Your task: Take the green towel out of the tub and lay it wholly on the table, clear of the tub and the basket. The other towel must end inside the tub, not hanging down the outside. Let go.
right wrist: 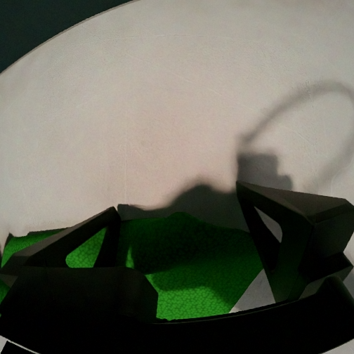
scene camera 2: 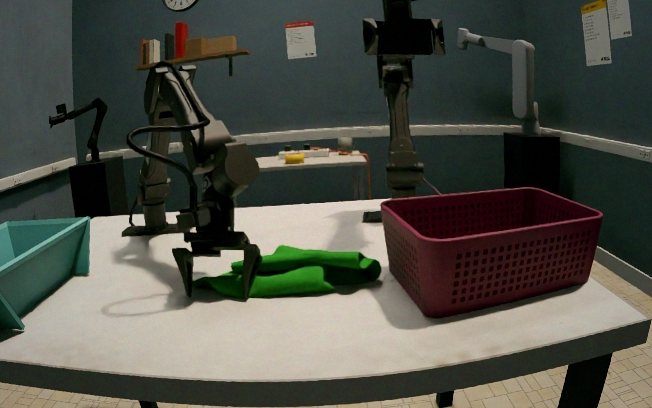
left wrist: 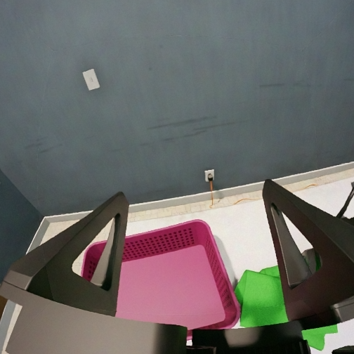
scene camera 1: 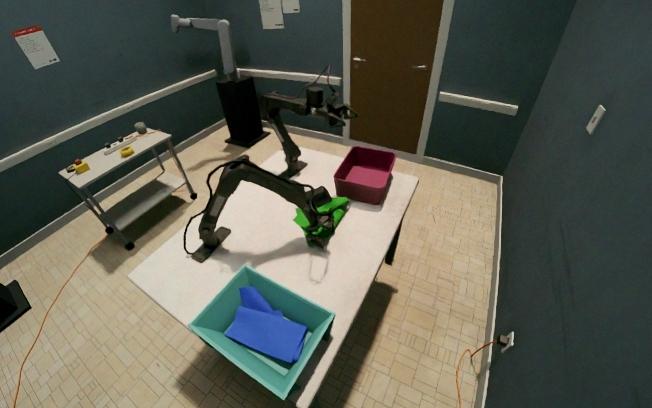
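Note:
The green towel (scene camera 1: 337, 206) (scene camera 2: 300, 281) (left wrist: 262, 297) (right wrist: 200, 300) lies folded and rumpled on the table, one end close beside the magenta basket (scene camera 1: 360, 192) (scene camera 2: 515, 280) (left wrist: 160, 245); any gap is hard to tell. The blue towel (scene camera 1: 270, 332) lies inside the teal tub (scene camera 1: 295, 295) (scene camera 2: 45, 280). My right gripper (scene camera 1: 322, 239) (scene camera 2: 217, 297) (right wrist: 173, 201) is open, pointing down low over the green towel's end nearer the tub, nothing held. Contact cannot be told. My left gripper (scene camera 1: 350, 119) (scene camera 2: 404, 36) (left wrist: 191, 192) is open and empty, high above the table behind the basket.
The white table (scene camera 1: 250, 215) (scene camera 2: 300, 345) carries both arms, the tub and the basket. The tub stands at its near end in scene camera 1, the basket at the far end. The right forearm passes above the table. A cart (scene camera 1: 110, 160) stands off to the left.

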